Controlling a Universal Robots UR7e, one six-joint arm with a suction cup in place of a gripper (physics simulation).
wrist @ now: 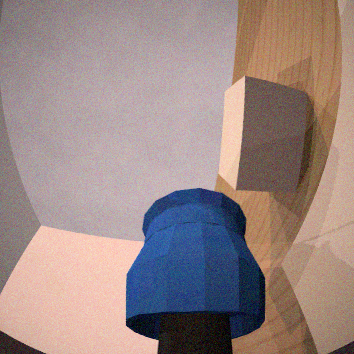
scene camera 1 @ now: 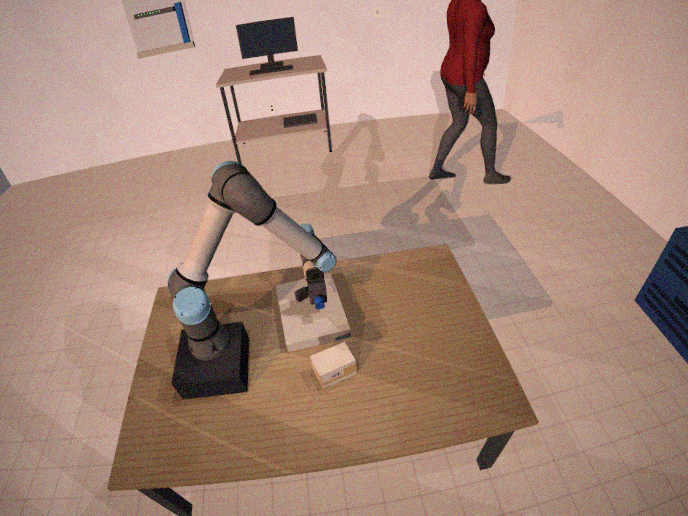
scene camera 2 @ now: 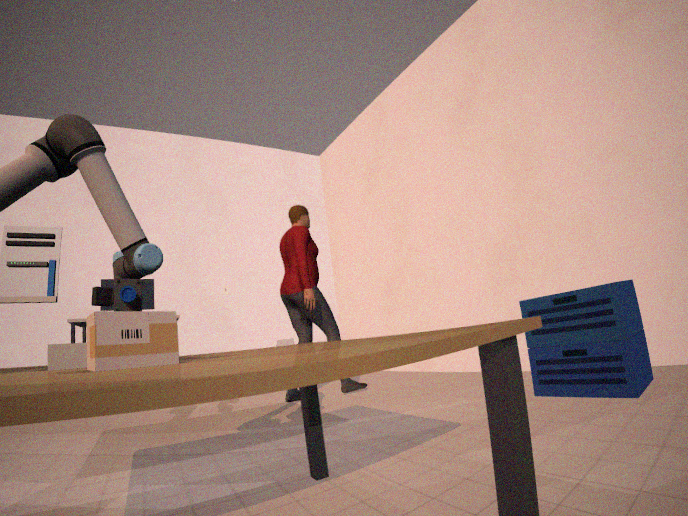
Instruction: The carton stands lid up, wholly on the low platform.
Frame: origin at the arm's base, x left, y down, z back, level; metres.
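Seen in the pictures: hand at its tool point: (wrist: pixel 192 232) (scene camera 1: pixel 320 306) (scene camera 2: pixel 127 293); arm's base at its link origin: (scene camera 1: pixel 210 343).
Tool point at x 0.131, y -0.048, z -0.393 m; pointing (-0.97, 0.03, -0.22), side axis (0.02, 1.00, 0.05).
Note:
Offsets run from my tool point to a thing's middle. Level surfaces: height alone.
The carton {dx -0.178, dy +0.107, dz -0.049 m} (scene camera 1: pixel 333 363) (scene camera 2: pixel 133 341) (wrist: pixel 272 135), pale with orange bands and dark print on its sides, stands flat on the wooden table, just in front of the low platform and off it. Its upper face is pale and plain; I cannot tell whether that is the lid. The low grey platform {dx +0.095, dy +0.127, dz +0.059 m} (scene camera 1: pixel 313 327) (scene camera 2: pixel 66 357) lies on the table, partly hidden behind the carton in scene camera 2. My gripper (scene camera 1: pixel 319 302) (scene camera 2: pixel 128 294) (wrist: pixel 195 197), a blue suction cup, points sideways above the platform. It is open, holds nothing and is apart from the carton.
The arm's black base block (scene camera 1: pixel 211 372) stands on the table {dy +0.151 m} (scene camera 1: pixel 422 388) left of the platform. A person in red (scene camera 1: pixel 469 55) (scene camera 2: pixel 300 261) is on the floor behind the table. A desk with a monitor (scene camera 1: pixel 266 38) stands at the back wall, and a blue cabinet (scene camera 2: pixel 583 338) at the right.

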